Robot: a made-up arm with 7 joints. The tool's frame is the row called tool. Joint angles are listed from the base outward.
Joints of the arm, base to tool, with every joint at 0 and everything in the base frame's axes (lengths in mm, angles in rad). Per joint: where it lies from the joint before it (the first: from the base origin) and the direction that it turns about. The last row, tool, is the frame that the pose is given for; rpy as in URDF.
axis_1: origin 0 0 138.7 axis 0 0 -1
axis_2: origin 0 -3.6 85 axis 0 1 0
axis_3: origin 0 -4.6 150.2 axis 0 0 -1
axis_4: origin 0 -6.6 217.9 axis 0 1 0
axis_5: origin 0 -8.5 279.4 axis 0 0 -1
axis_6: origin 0 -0.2 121.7 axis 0 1 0
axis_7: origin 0 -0.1 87.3 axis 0 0 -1
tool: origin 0 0 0 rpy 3.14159 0 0
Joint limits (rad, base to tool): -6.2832..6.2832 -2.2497..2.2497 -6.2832..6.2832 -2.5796..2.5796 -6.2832..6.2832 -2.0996..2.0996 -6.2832..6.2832
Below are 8 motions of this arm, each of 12 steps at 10 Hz.
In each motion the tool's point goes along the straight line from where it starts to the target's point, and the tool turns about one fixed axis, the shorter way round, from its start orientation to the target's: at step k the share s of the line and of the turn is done. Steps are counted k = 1, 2, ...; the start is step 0. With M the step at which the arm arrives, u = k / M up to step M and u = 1 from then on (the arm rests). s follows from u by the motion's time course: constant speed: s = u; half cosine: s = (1 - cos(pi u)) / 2; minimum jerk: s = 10 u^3 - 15 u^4 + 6 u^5.
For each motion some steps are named. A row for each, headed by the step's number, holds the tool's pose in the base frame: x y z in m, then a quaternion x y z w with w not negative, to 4 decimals.
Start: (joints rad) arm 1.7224 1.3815 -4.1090 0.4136 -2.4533 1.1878 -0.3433
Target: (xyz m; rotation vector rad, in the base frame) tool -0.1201 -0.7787 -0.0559 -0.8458 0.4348 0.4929
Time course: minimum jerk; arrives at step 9
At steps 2, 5, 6, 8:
2: -0.2310 -0.7444 0.3727 -0.3918 0.1688 0.3096 0.8498
5: -0.1678 -0.7640 0.1282 -0.3985 0.1908 0.2672 0.8564
6: -0.1453 -0.7709 0.0415 -0.4007 0.1986 0.2520 0.8582
8: -0.1215 -0.7783 -0.0505 -0.4028 0.2067 0.2358 0.8599

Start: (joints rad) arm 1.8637 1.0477 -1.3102 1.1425 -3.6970 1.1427 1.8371
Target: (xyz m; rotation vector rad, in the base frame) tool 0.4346 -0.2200 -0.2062 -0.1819 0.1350 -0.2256
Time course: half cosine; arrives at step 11
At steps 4, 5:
4: 0.2301 -0.5422 0.2221 -0.5218 -0.2256 -0.4350 0.6983
5: 0.2696 -0.4801 0.1395 -0.4522 -0.1733 -0.3847 0.7858

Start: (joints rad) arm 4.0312 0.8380 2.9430 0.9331 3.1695 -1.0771 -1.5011
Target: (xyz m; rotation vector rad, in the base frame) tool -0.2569 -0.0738 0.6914 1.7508 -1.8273 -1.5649
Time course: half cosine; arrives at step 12
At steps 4, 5, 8, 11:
4: -0.0977 0.1071 0.8477 0.3428 -0.7593 -0.4986 0.2395
5: -0.1233 0.0780 0.8225 0.3851 -0.7408 -0.5064 0.2156
8: -0.2038 -0.0135 0.7435 0.5109 -0.6693 -0.5218 0.1370
11: -0.2533 -0.0697 0.6949 0.5815 -0.6162 -0.5242 0.0867

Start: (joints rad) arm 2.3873 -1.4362 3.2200 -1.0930 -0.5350 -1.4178 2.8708
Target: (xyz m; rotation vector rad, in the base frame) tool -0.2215 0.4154 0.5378 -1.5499 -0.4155 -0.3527
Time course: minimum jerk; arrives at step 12
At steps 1, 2, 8, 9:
1: 0.3268 0.2837 0.6909 -0.5722 0.6363 0.2789 0.4359
2: 0.3101 0.2877 0.6862 -0.5860 0.6169 0.2676 0.4521
8: -0.1058 0.3876 0.5701 -0.7264 0.0025 -0.0631 0.6843
9: -0.1645 0.4017 0.5537 -0.7124 -0.0931 -0.1114 0.6866

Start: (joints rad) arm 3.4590 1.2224 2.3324 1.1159 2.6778 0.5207 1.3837
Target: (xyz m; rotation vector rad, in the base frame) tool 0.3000 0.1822 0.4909 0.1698 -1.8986 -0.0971
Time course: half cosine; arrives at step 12
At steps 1, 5, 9, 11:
1: -0.3477 0.4109 0.7189 0.3333 0.8924 -0.1259 0.2771
5: -0.1147 0.3287 0.6369 -0.2065 -0.9747 0.0721 0.0453
9: 0.2035 0.2163 0.5249 0.0060 -0.8836 -0.0149 0.4680
11: 0.2888 0.1862 0.4949 0.0649 -0.8210 -0.0384 0.5660

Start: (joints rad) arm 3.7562 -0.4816 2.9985 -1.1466 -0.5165 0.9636 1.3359
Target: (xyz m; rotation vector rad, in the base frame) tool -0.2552 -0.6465 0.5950 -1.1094 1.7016 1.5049
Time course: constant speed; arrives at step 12
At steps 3, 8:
3: -0.1107 -0.1532 0.8559 0.6910 -0.6896 -0.2046 0.0712
8: -0.1910 -0.4273 0.7109 -0.5648 0.6935 0.4242 0.1418

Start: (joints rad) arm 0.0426 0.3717 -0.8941 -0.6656 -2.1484 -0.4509 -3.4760
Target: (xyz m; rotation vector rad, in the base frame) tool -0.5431 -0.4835 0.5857 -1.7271 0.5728 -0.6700
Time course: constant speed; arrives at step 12
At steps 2, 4, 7, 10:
2: 0.0222 -0.2985 0.9148 -0.9303 -0.0425 0.0753 0.3563
4: -0.0909 -0.3355 0.8490 -0.9123 0.0165 0.0016 0.4092
7: -0.2605 -0.3910 0.7503 -0.8648 0.1045 -0.1089 0.4789
10: -0.4300 -0.4465 0.6515 -0.7938 0.1896 -0.2164 0.5358

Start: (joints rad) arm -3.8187 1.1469 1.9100 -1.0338 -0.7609 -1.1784 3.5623
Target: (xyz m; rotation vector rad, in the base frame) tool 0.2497 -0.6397 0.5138 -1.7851 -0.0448 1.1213
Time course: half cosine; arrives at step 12
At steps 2, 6, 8, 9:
2: -0.1303 -0.6346 0.3933 -0.6951 -0.3235 0.4373 0.4700
6: 0.0461 -0.6369 0.4492 -0.7228 -0.1841 0.4544 0.4870
8: 0.1479 -0.6383 0.4815 -0.7320 -0.1016 0.4600 0.4921
9: 0.1901 -0.6389 0.4949 -0.7344 -0.0672 0.4614 0.4933

